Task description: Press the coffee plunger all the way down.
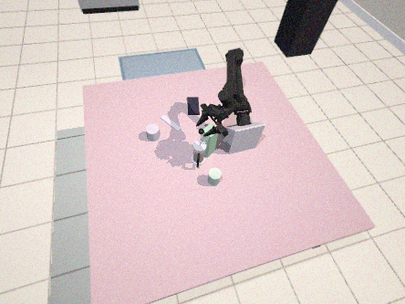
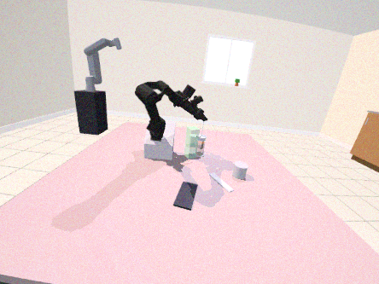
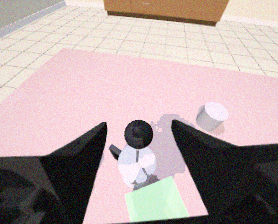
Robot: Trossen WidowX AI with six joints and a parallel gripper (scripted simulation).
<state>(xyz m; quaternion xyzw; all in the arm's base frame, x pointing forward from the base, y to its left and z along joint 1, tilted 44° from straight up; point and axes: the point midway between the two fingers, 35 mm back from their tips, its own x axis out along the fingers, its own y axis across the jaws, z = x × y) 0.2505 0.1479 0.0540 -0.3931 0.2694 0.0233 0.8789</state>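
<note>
Now: the coffee press 130 mm below my gripper tip and 10 mm to the left of it. From my gripper tip the other things lie so: pale green box: 160 mm below, 70 mm behind, 40 mm to the right.
</note>
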